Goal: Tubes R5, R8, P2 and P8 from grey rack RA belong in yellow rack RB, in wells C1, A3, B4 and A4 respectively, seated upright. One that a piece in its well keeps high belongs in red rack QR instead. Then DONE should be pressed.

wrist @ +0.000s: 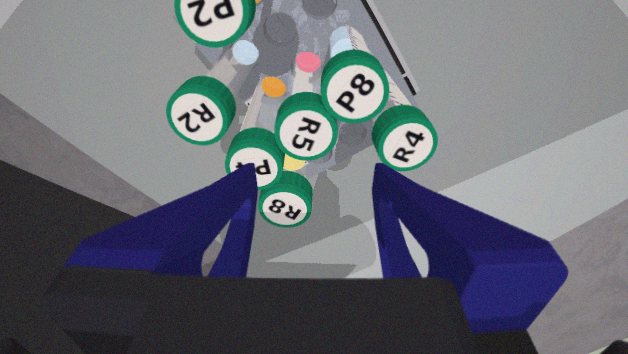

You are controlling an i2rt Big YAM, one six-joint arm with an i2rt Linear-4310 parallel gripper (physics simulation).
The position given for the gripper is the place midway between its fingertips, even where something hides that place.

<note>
In view: the gripper [314, 176] and a light grey mat [522, 105].
</note>
